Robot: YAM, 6 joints.
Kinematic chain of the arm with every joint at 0, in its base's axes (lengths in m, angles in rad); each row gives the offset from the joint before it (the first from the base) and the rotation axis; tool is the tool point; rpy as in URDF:
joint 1: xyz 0 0 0.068 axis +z
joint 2: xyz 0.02 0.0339 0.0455 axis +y
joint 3: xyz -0.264 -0.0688 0 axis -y
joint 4: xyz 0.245 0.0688 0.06 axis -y
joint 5: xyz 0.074 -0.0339 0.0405 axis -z
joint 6: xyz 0.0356 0 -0.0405 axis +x
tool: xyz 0 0 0 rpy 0 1.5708 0
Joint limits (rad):
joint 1: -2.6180..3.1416
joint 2: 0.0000..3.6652
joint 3: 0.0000..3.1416
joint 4: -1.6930..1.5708
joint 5: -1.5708..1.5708
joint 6: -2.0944..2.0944
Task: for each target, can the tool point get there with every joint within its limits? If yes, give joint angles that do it. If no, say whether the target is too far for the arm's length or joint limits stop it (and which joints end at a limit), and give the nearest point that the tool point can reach.
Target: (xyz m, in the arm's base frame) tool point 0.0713 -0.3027 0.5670
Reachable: yes | joints 1.8228 0.4945 1.9093 0.9441 -0.1814 0.5416
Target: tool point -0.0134 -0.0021 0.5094
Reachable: yes | joints -0.6442 0.4304 1.2413 -0.1456 0.2763 0.8159
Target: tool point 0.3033 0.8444 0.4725
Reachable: no: too far | nearest point 0.2026 0.5639 0.3505 | short by 0.322 m
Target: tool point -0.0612 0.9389 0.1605
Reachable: no: too far | nearest point -0.0420 0.6437 0.1454 | short by 0.296 m
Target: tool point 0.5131 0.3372 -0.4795
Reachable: no: too far | nearest point 0.3956 0.2600 -0.3021 | short by 0.226 m
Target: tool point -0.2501 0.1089 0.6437
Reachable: yes | joints -0.3325 1.0273 2.6590 0.8437 -0.6398 1.6066
